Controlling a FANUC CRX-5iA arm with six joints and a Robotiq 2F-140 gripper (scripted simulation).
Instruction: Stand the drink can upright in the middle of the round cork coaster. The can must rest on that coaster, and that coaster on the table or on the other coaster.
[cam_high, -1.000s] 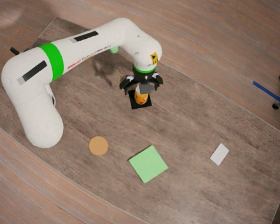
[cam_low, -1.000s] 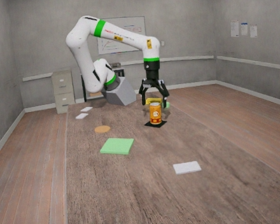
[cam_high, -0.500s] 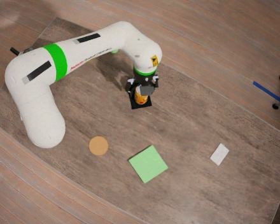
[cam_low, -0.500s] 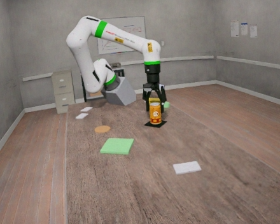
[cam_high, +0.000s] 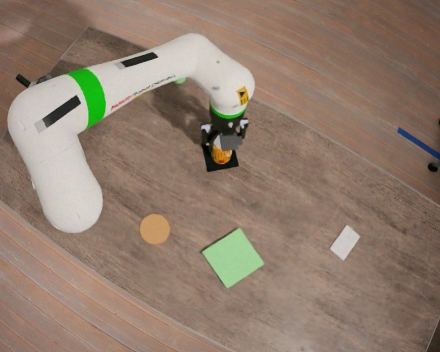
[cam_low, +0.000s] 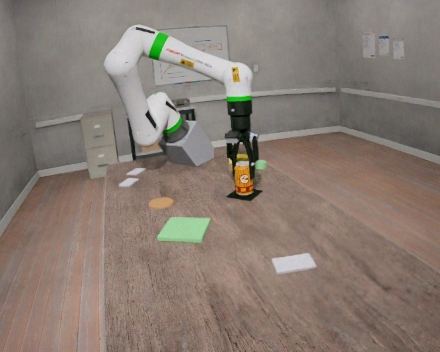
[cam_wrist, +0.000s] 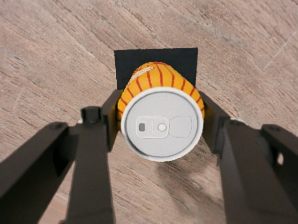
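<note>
My gripper is now 100 mm above the black square coaster. From my hand the other things lie so: round cork coaster (330 mm to the right, 100 mm below, 60 mm behind); orange drink can (30 mm below); small green cylinder (290 mm behind, 200 mm to the left, 90 mm below).
</note>
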